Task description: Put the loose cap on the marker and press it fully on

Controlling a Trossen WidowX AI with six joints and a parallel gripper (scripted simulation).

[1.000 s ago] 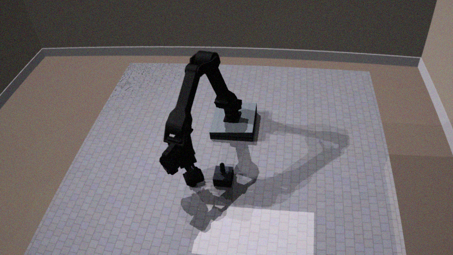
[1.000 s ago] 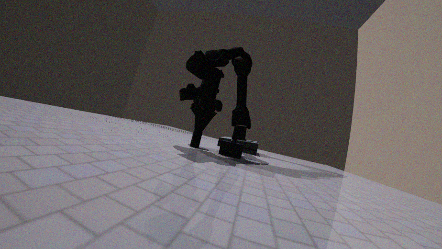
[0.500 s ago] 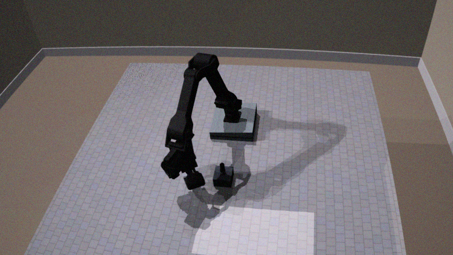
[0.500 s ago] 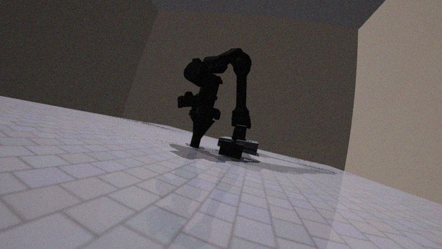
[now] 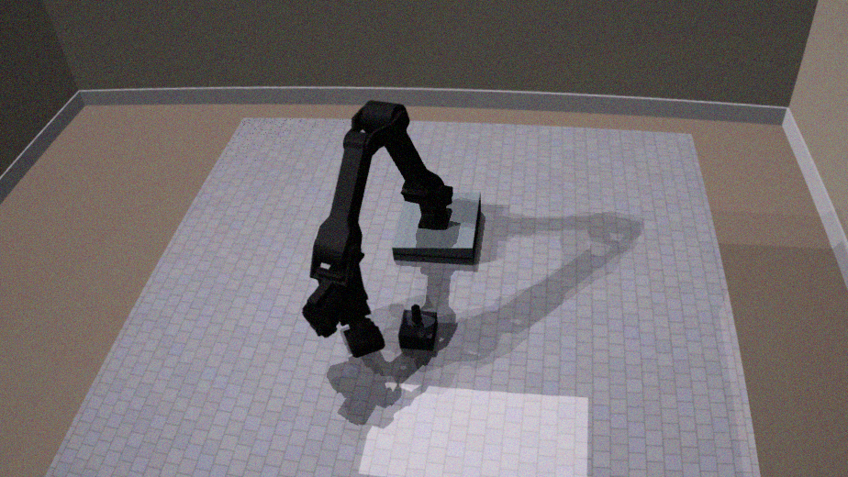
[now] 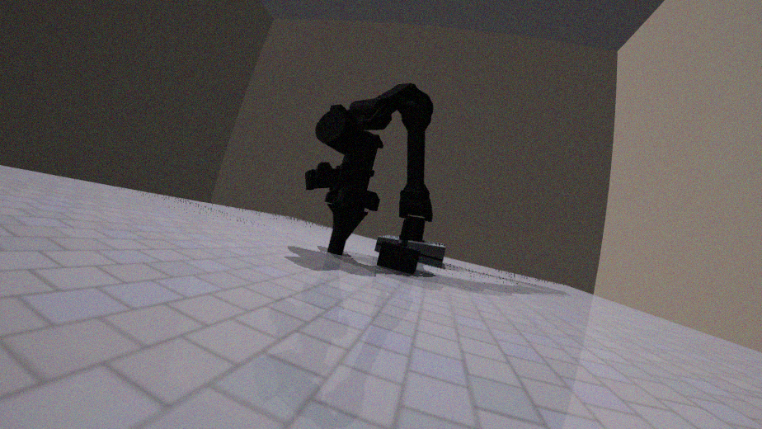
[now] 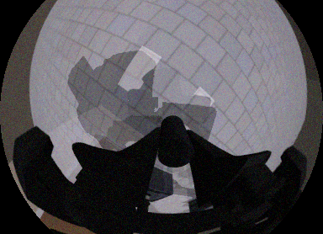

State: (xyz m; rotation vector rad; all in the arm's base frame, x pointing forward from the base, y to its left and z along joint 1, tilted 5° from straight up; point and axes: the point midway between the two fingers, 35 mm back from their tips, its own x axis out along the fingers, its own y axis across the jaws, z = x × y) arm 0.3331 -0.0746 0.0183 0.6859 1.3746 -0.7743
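My gripper tip is 40 mm past the holder block, 110 mm to the right of it and 10 mm below it. The rest, counted from my gripper tip: marker cap: 10 mm above.
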